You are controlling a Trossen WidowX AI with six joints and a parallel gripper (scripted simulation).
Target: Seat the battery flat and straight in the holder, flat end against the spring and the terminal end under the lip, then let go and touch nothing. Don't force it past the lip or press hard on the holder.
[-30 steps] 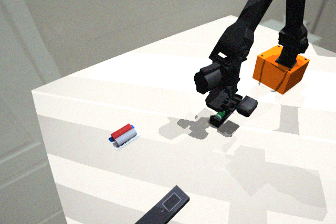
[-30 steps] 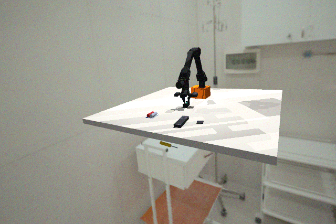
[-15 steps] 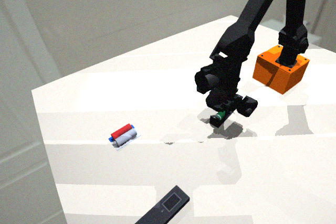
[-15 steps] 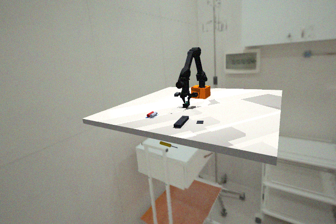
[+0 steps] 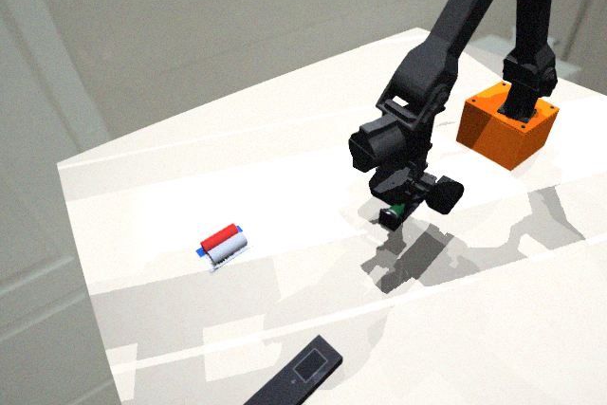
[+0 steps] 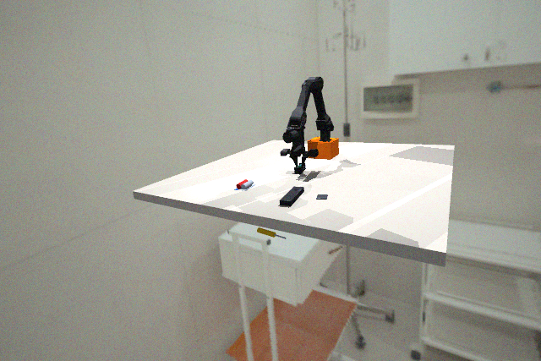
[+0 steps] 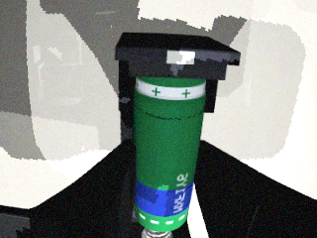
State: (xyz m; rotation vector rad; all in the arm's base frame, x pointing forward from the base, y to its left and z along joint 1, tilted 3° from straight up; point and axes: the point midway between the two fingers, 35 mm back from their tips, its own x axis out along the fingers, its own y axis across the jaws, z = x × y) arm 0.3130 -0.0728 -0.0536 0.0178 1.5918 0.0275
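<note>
My gripper tip is now right at the battery. From my gripper tip the other things lie so: small dark square: 33 cm ahead, 18 cm to the left, 1 cm below; then card: 26 cm ahead, 19 cm to the right; then dark flat device: 36 cm ahead, 7 cm to the left.
</note>
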